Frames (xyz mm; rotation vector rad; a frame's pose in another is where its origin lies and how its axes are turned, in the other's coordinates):
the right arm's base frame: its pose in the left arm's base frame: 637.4 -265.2 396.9 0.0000 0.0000 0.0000
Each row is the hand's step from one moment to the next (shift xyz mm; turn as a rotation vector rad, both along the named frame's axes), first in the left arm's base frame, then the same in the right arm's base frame.
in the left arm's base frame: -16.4 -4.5 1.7 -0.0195 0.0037 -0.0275
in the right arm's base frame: -16.4 -4.5 1.7 -0.0195 0.0037 -0.0275
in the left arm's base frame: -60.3 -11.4 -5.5 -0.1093 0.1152 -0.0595
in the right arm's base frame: -60.3 -11.4 -5.5 -0.1093 0.1152 -0.0595
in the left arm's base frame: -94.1 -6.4 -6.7 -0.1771 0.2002 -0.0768
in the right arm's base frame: -94.1 -6.4 -6.7 -0.1771 0.2002 -0.0768
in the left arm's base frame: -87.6 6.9 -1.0 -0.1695 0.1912 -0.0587
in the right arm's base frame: -87.6 6.9 -1.0 -0.1695 0.1912 -0.0587
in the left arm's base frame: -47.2 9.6 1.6 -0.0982 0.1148 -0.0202
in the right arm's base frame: -47.2 9.6 1.6 -0.0982 0.1148 -0.0202
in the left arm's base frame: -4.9 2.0 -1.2 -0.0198 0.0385 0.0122
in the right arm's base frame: -4.9 2.0 -1.2 -0.0198 0.0385 0.0122
